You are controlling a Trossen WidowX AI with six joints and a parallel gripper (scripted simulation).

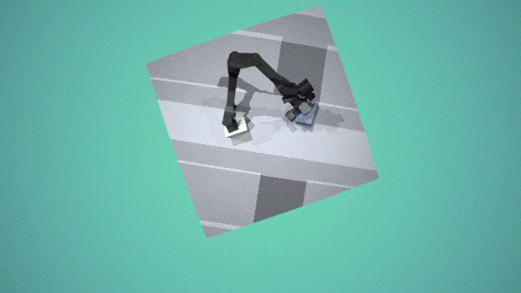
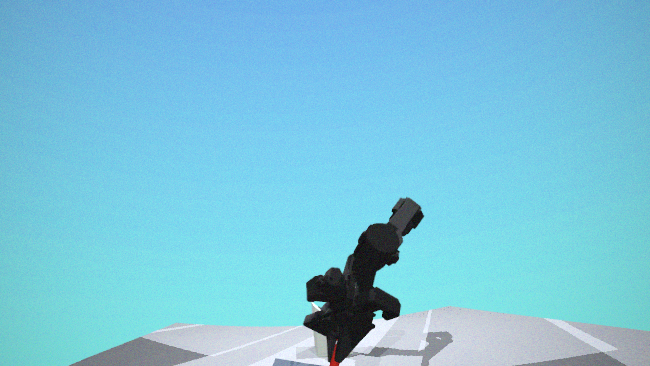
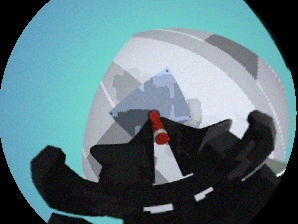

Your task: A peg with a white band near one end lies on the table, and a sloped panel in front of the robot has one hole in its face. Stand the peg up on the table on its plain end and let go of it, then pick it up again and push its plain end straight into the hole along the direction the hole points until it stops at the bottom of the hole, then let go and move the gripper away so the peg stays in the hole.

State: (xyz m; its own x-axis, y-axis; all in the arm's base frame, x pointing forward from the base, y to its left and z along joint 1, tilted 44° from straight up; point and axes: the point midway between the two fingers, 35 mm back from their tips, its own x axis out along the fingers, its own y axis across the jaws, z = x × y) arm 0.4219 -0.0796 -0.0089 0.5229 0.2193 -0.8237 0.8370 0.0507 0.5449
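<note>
My gripper tip is 20 mm short of the sloped blue-grey panel, 20 mm to the left of it and 40 mm above it. The rest, counted from my gripper tip: red peg (10 mm behind, 10 mm to the left, 10 mm above).
</note>
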